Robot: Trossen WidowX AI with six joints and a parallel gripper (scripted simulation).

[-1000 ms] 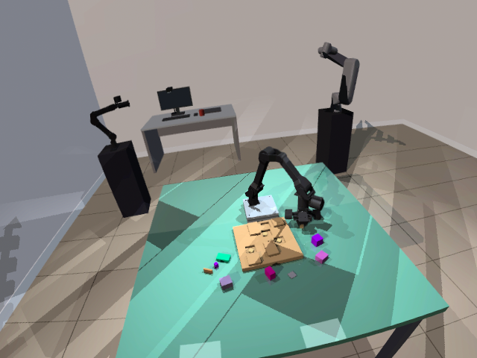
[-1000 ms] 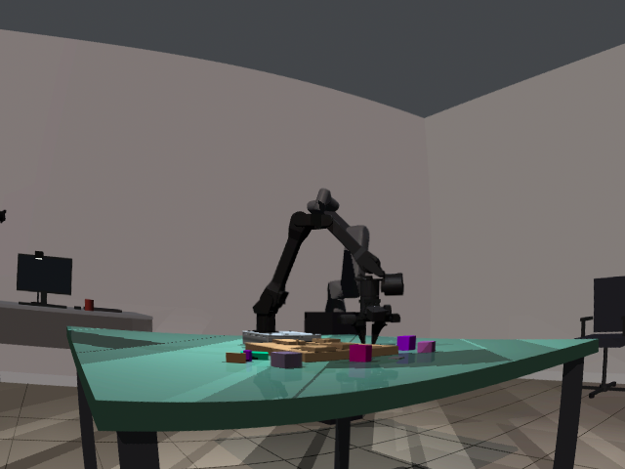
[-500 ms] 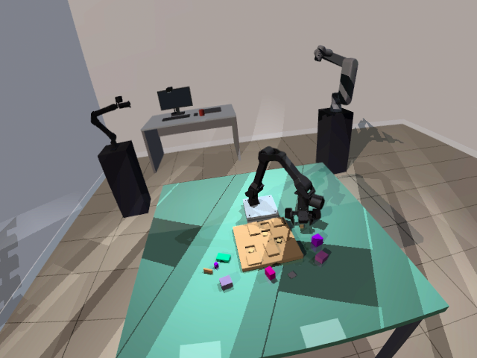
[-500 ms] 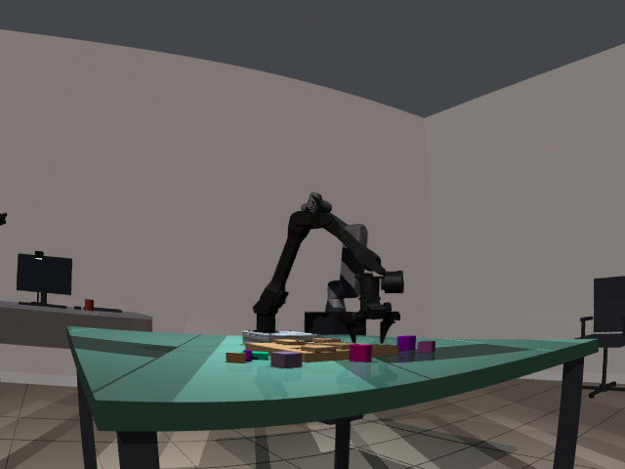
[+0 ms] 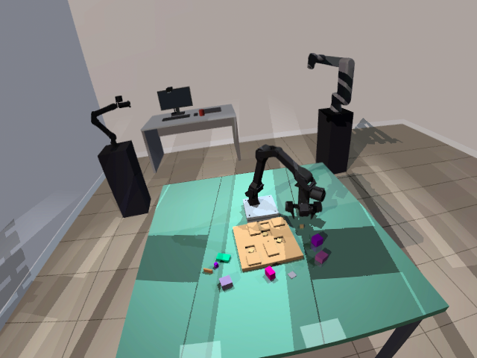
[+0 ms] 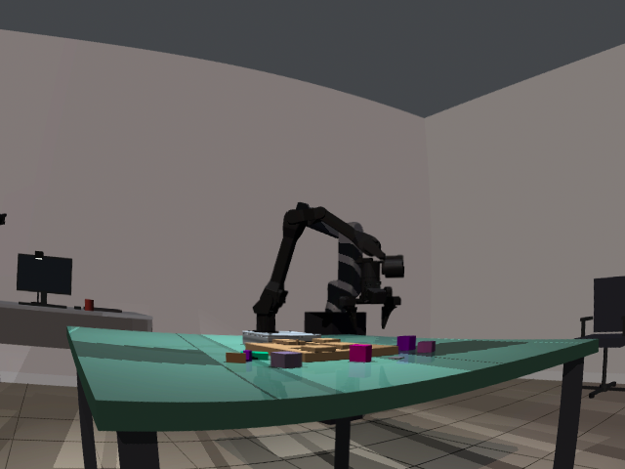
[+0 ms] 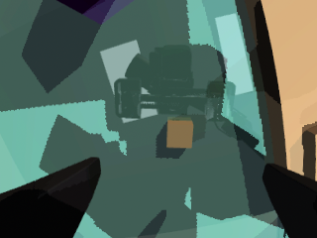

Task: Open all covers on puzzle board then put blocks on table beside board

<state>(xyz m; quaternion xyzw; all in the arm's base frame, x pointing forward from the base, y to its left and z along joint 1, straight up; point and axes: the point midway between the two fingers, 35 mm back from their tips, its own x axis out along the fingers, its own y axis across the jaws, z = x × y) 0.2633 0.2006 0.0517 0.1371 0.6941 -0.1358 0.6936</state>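
The tan puzzle board is 220 mm to the right of my gripper tip, 50 mm ahead of it and 40 mm below it. Round my gripper tip: grey tile: 280 mm ahead, 170 mm to the right, 60 mm below; then magenta block: 270 mm to the right, 250 mm ahead, 40 mm below; then green block: 450 mm to the right, 90 mm ahead, 50 mm below.
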